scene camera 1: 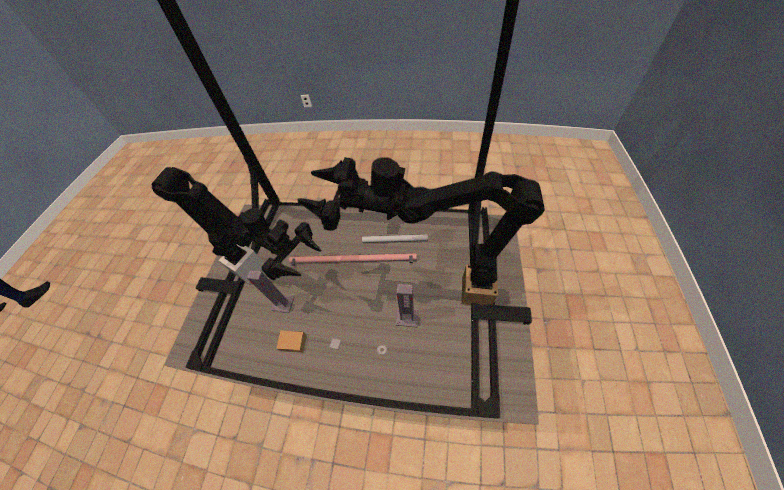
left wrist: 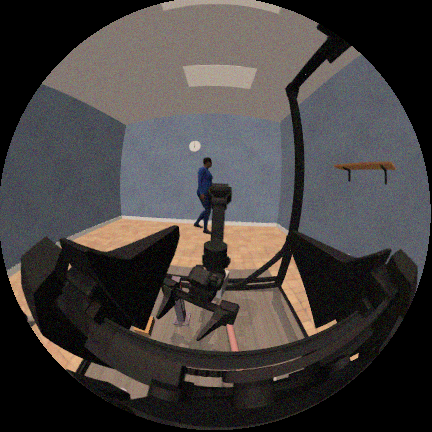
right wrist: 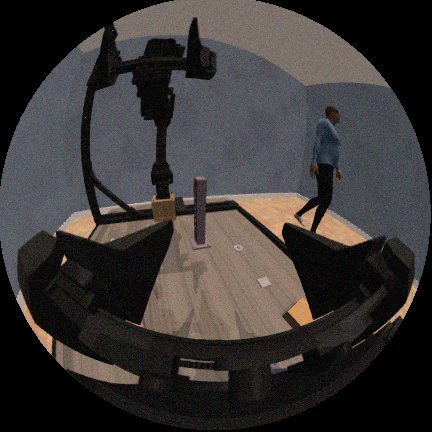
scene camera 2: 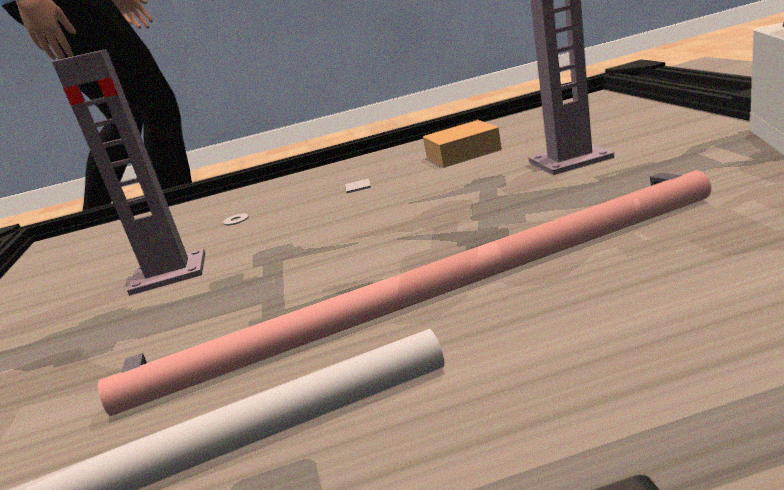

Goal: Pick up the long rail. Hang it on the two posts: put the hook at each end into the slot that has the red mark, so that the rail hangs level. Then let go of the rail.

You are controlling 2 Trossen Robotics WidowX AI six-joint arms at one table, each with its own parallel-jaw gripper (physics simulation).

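Pixels of known places: left gripper, between the fingertips: (scene camera 1: 304, 186) (left wrist: 236, 234); right gripper, between the fingertips: (scene camera 1: 310, 262) (left wrist: 175, 329) (right wrist: 229, 227); left arm's base, origin of its link: (scene camera 1: 481, 279) (right wrist: 162, 196); right arm's base, origin of its link: (scene camera 1: 235, 255).
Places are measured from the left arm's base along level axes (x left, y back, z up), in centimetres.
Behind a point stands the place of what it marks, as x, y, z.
The long pink rail (scene camera 1: 352, 258) @(-6.9, -45.1, -7.1) (scene camera 2: 404, 291) @(-9.1, -43.2, -7.6) (left wrist: 233, 339) @(-5.9, -57.5, -6.9) lies on the table. Its dark hooks (scene camera 2: 134, 362) @(-9.4, -24.0, -7.0) (scene camera 2: 664, 177) @(-3.0, -67.3, -7.0) point toward the posts. In scene camera 1, one post (scene camera 1: 405, 303) @(10.9, -22.6, 0.9) (scene camera 2: 156, 248) @(10.6, -22.4, -6.1) (right wrist: 200, 210) @(11.8, -24.3, 3.4) stands at the right; scene camera 2 shows its red mark (scene camera 2: 108, 87) @(10.6, -23.9, 9.3) near the top. The other post (scene camera 1: 268, 290) @(14.8, -64.8, 4.9) (scene camera 2: 569, 135) @(12.2, -66.2, -6.2) (left wrist: 180, 307) @(12.4, -64.7, 1.0) stands at the left; its top is cut off in scene camera 2. My left gripper (scene camera 1: 307, 187) @(-0.1, -46.6, 35.7) (left wrist: 236, 234) @(-0.1, -46.6, 35.7) (right wrist: 153, 22) is open, high behind the rail. My right gripper (scene camera 1: 308, 261) @(8.2, -49.3, 14.2) (right wrist: 229, 227) @(8.2, -49.3, 14.2) (left wrist: 175, 329) @(8.2, -49.3, 14.2) is open and empty, raised near the left post.
A shorter white rod (scene camera 1: 394, 238) @(-17.6, -31.1, -7.2) (scene camera 2: 260, 410) @(-18.9, -32.8, -7.2) lies behind the rail in scene camera 1. An orange block (scene camera 1: 290, 340) @(26.2, -57.7, -6.4) (scene camera 2: 462, 143) @(23.0, -57.4, -7.1) (right wrist: 298, 314) @(24.4, -56.9, -6.4), a white square (scene camera 1: 335, 343) @(23.9, -43.7, -9.1) (scene camera 2: 357, 185) @(23.7, -43.7, -9.1) (right wrist: 264, 282) @(24.0, -44.1, -9.1) and a washer (scene camera 2: 226, 220) @(23.7, -27.5, -9.2) lie in front of the posts. A black frame (scene camera 1: 346, 396) @(38.9, -36.1, -7.9) edges the table.
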